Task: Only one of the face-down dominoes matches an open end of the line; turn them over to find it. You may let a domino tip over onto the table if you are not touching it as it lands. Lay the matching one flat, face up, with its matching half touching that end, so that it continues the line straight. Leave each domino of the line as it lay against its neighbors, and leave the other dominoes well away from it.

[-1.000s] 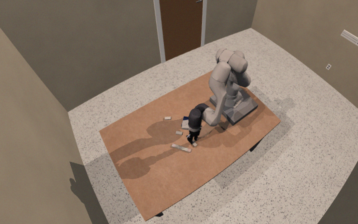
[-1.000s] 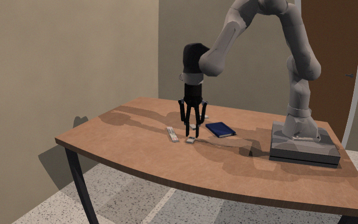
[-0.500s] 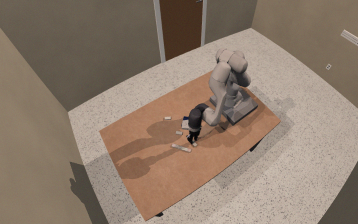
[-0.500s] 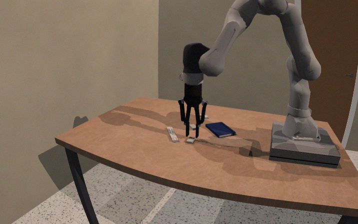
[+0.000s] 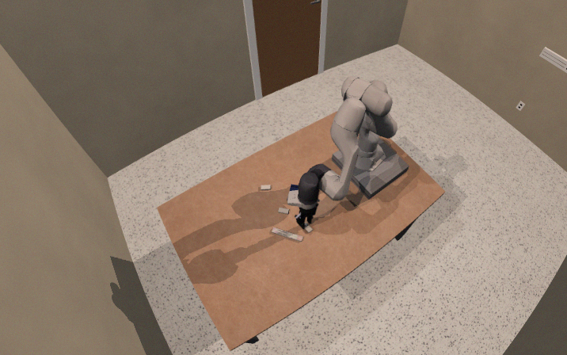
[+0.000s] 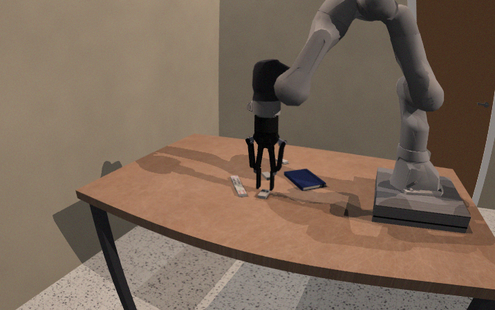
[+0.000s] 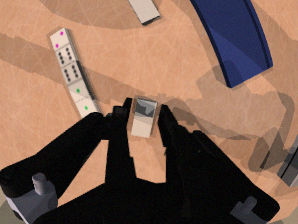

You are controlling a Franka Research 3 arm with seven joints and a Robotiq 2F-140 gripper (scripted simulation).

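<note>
My gripper is now 2 cm to the right of the domino and 5 cm above it. From my hand the other things lie so: dark blue book 10 cm behind, 16 cm to the right, 4 cm below.
</note>
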